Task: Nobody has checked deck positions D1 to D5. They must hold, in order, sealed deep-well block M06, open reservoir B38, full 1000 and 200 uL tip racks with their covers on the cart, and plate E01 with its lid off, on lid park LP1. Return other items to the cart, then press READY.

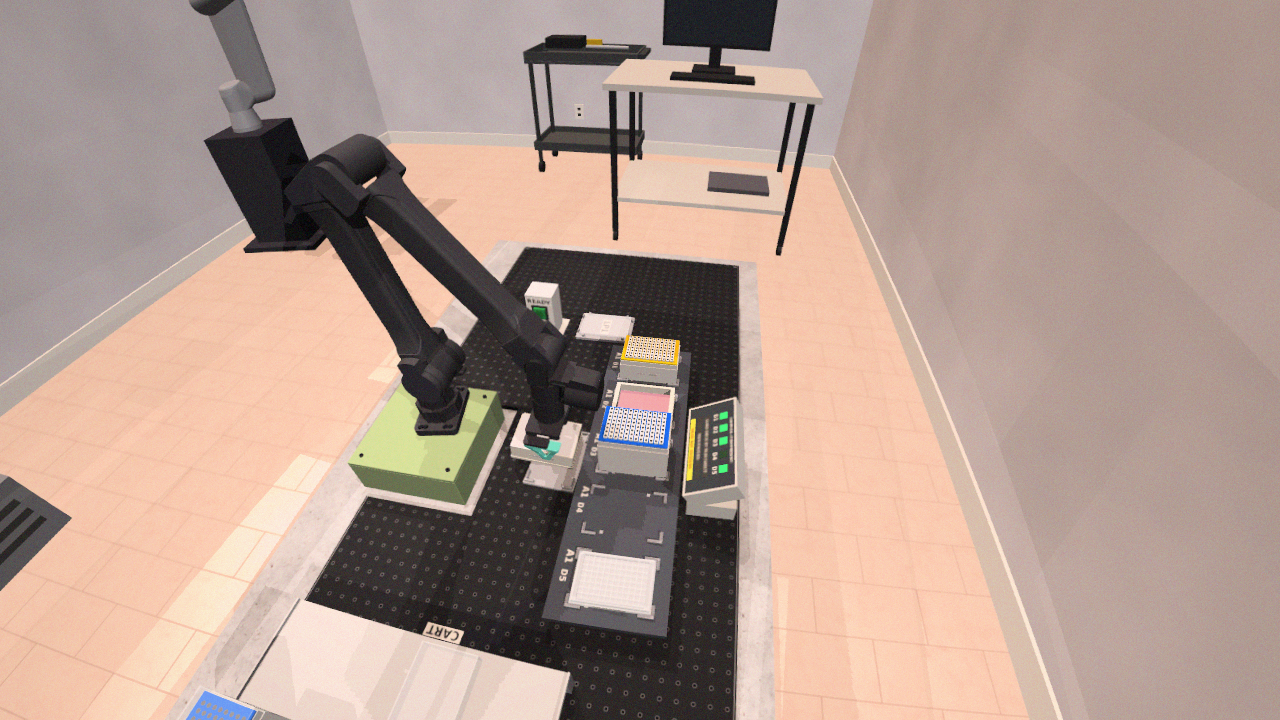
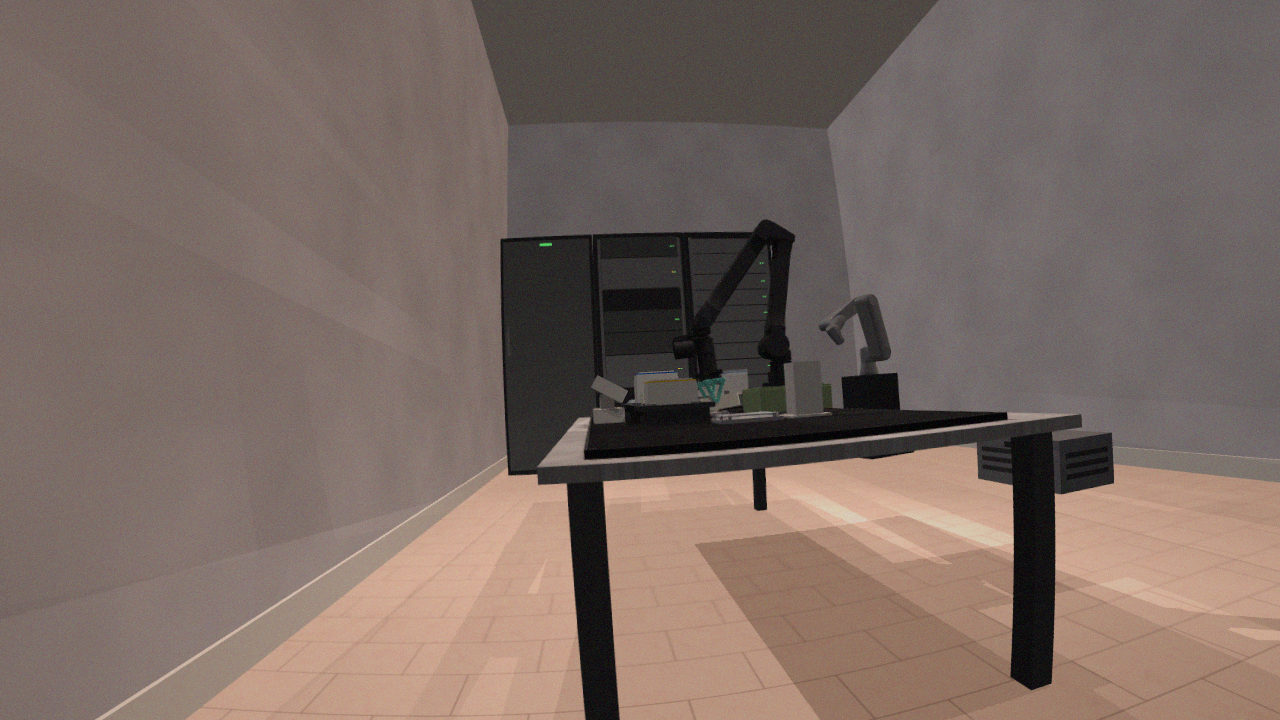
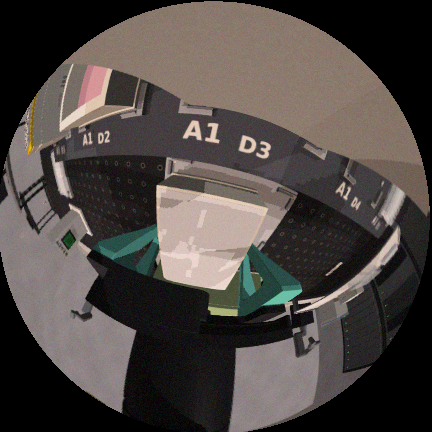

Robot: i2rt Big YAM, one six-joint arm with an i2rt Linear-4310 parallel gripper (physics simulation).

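Where they show: gripper, between the fingertips: (image 1: 552,441) (image 3: 203,234); arm's base, origin of its link: (image 1: 444,412) (image 2: 782,386).
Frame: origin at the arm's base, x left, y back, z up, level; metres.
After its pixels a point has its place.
Note:
My gripper (image 1: 543,448) {x -0.049, y -0.225, z -0.039 m} (image 3: 203,234) {x -0.049, y -0.225, z -0.039 m}, with teal fingers, is shut on a smooth white block (image 1: 565,449) {x -0.080, y -0.256, z -0.024 m} (image 3: 207,227) {x -0.056, y -0.251, z -0.021 m} over a pale corner-bracketed pad (image 1: 547,475) {x -0.111, y -0.218, z -0.068 m} beside D3. Contact with the pad and the block's marking cannot be made out. On the deck (image 1: 626,519) {x -0.231, y -0.373, z -0.028 m}, a yellow-topped 200 rack (image 1: 650,351) {x 0.141, y -0.434, z 0.032 m} stands at D1, a pink-filled reservoir (image 1: 646,400) {x 0.038, y -0.421, z -0.016 m} (image 3: 95,90) at D2, and a blue-topped rack (image 1: 636,427) {x -0.103, y -0.394, z 0.070 m} at D3. D4 is empty. A white well plate (image 1: 613,582) {x -0.346, y -0.350, z -0.014 m} lies at D5. A lid on LP1 (image 1: 605,326) {x 0.342, y -0.327, z -0.058 m} cannot be told.
The READY box (image 1: 542,304) {x 0.324, y -0.172, z 0.031 m} (image 3: 67,239) {x 0.319, y -0.167, z 0.007 m} stands near LP1. A status panel (image 1: 713,447) {x -0.132, y -0.533, z 0.042 m} right of the deck shows green lamps, none at D4. The cart (image 1: 340,658) {x -0.458, y 0.048, z -0.016 m} bears a clear flat item (image 1: 438,685) {x -0.494, y -0.115, z 0.009 m} and a partly visible blue rack (image 1: 217,705) {x -0.540, y 0.126, z 0.088 m}. The green arm base (image 1: 420,479) {x -0.151, y 0.011, z -0.016 m} is left.

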